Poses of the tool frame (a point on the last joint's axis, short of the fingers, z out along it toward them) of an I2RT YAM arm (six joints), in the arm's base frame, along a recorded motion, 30 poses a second.
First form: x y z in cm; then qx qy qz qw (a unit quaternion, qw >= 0).
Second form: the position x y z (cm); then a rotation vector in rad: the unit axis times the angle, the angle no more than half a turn. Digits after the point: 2 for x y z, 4 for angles.
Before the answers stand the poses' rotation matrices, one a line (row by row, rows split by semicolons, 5 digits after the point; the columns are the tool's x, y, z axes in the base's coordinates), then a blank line. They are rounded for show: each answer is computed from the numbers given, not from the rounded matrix.
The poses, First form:
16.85, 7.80, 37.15, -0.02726, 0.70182, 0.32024, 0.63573
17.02, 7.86, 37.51, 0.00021, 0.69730, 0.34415, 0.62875
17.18, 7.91, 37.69, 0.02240, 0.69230, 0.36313, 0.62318
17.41, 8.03, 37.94, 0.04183, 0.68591, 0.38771, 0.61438
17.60, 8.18, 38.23, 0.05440, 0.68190, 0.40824, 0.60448
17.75, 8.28, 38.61, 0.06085, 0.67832, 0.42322, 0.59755
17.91, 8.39, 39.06, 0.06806, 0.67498, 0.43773, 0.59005
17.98, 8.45, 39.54, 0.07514, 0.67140, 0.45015, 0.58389
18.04, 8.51, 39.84, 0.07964, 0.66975, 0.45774, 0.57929
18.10, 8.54, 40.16, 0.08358, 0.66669, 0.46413, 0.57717
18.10, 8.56, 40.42, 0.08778, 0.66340, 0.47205, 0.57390
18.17, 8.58, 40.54, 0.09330, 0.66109, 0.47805, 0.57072
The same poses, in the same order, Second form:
-0.19021 -0.44544 0.87488; 0.36891 0.79341 0.48416; -0.90979 0.41484 0.01341
-0.20934 -0.43248 0.87701; 0.43306 0.76312 0.47969; -0.87672 0.48022 0.02754
-0.22229 -0.42158 0.87913; 0.48361 0.73527 0.47487; -0.84659 0.53071 0.04044
-0.24158 -0.41902 0.87525; 0.53378 0.69586 0.48047; -0.81038 0.58326 0.05556
-0.26329 -0.41935 0.86880; 0.56773 0.66076 0.49099; -0.77997 0.62252 0.06411
-0.27846 -0.42324 0.86216; 0.58834 0.63436 0.50143; -0.75915 0.64688 0.07236
-0.29442 -0.42469 0.85613; 0.60845 0.60752 0.51060; -0.73696 0.67124 0.07954
-0.30684 -0.42478 0.85171; 0.62658 0.58343 0.51672; -0.71641 0.69222 0.08714
-0.31617 -0.42365 0.84886; 0.63700 0.56827 0.52087; -0.70304 0.70540 0.09019
-0.31978 -0.42432 0.84717; 0.64721 0.55520 0.52238; -0.69200 0.71534 0.09708
-0.32587 -0.42535 0.84433; 0.65829 0.53893 0.52556; -0.67858 0.72707 0.10439
-0.33115 -0.42231 0.84380; 0.66903 0.52553 0.52557; -0.66539 0.73857 0.10851

16.85, 7.80, 37.15, -0.0623, 1.6035, 0.7317
17.02, 7.86, 37.51, 0.0005, 1.5977, 0.7885
17.18, 7.91, 37.69, 0.0514, 1.5898, 0.8339
17.41, 8.03, 37.94, 0.0964, 1.5808, 0.8935
17.60, 8.18, 38.23, 0.1259, 1.5779, 0.9447
17.75, 8.28, 38.61, 0.1412, 1.5741, 0.9821
17.91, 8.39, 39.06, 0.1584, 1.5712, 1.0189
17.98, 8.45, 39.54, 0.1754, 1.5668, 1.0505
18.04, 8.51, 39.84, 0.1862, 1.5660, 1.0703
18.10, 8.54, 40.16, 0.1956, 1.5602, 1.0862
18.10, 8.56, 40.42, 0.2057, 1.5546, 1.1062
18.17, 8.58, 40.54, 0.2189, 1.5513, 1.1218

